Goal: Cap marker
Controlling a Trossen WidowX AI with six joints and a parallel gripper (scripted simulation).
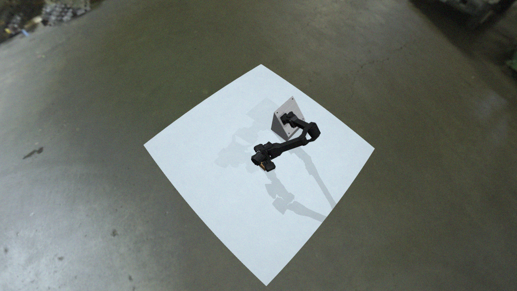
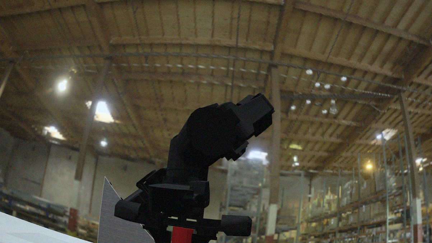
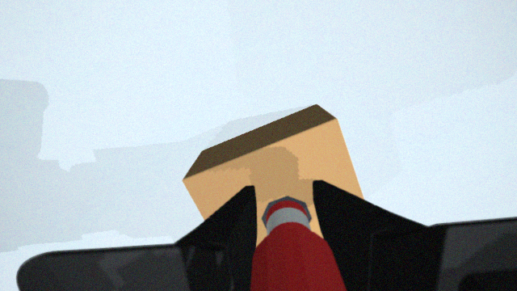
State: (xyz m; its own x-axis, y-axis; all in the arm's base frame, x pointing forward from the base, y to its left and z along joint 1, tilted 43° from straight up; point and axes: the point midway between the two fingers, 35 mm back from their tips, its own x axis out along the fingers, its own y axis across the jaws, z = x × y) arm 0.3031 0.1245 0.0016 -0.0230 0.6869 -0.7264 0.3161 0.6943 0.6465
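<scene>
Right now my gripper tip is 1 cm past the red cap and 5 cm below it.
</scene>
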